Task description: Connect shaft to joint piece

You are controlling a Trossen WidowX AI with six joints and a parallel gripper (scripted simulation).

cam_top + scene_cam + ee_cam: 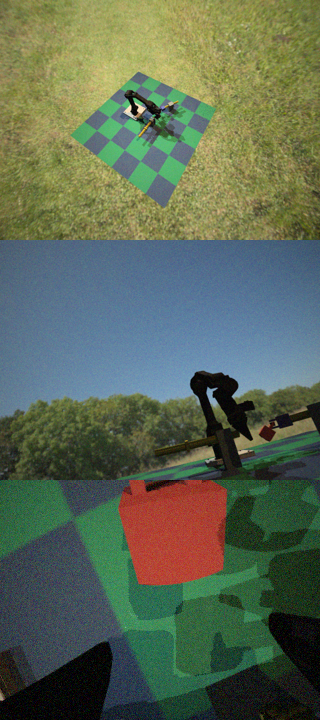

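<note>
The red square joint piece lies 2 cm ahead of my gripper tip, 6 cm to the left of it and 1 cm above it.
</note>
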